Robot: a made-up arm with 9 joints.
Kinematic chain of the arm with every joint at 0, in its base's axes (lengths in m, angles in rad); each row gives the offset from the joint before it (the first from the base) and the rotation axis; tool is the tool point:
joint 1: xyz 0 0 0.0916 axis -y
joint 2: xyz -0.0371 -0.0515 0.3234 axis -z
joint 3: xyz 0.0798 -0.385 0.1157 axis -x
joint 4: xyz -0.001 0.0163 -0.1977 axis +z
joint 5: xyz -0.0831 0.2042 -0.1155 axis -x
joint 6: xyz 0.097 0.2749 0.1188 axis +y
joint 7: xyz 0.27 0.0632 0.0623 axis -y
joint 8: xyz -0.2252 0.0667 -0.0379 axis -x
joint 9: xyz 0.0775 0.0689 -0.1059 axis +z
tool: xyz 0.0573 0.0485 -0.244
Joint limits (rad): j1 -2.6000..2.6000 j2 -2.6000..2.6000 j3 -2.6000..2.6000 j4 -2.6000..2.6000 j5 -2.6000..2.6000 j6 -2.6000..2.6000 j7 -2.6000..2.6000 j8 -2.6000..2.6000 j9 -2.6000..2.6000
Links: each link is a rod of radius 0.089 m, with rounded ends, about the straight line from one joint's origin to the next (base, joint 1, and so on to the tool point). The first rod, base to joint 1, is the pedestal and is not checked.
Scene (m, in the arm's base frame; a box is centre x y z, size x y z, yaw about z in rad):
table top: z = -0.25
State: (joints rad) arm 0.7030 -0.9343 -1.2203 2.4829 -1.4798 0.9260 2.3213 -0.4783 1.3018
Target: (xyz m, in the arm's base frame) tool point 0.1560 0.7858 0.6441
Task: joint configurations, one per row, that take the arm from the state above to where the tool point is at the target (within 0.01 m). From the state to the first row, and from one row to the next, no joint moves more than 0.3 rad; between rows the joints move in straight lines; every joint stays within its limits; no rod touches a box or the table.
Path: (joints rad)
1: 0.7160 -1.2033 -1.2132 2.5024 -1.5438 1.0750 2.2538 -0.5168 1.3155
2: 0.7289 -1.4724 -1.2061 2.5219 -1.6077 1.2239 2.1864 -0.5554 1.3292
3: 0.7419 -1.7414 -1.1990 2.5415 -1.6717 1.3729 2.1189 -0.5939 1.3429
4: 0.7548 -2.0104 -1.1919 2.5610 -1.7356 1.5219 2.0514 -0.6324 1.3566
5: 0.7678 -2.2795 -1.1848 2.5805 -1.7996 1.6708 1.9840 -0.6709 1.3704
6: 0.7807 -2.5485 -1.1777 2.6000 -1.8636 1.8198 1.9165 -0.7095 1.3841

